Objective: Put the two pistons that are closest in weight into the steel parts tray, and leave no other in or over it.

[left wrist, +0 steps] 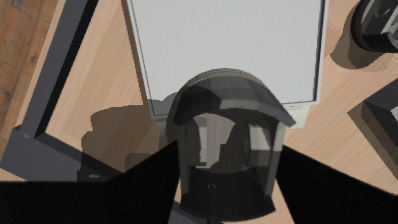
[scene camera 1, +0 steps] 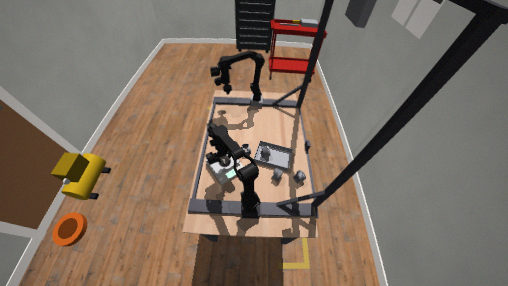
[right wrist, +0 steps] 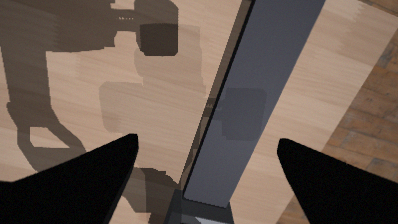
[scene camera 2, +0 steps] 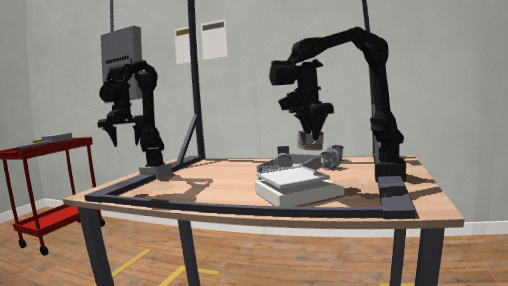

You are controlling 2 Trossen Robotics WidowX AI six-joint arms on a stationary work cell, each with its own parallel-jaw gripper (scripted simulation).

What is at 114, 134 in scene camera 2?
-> My right gripper.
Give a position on a white scale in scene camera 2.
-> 296, 195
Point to a steel parts tray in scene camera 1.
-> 280, 157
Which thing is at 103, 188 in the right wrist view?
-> My right gripper.
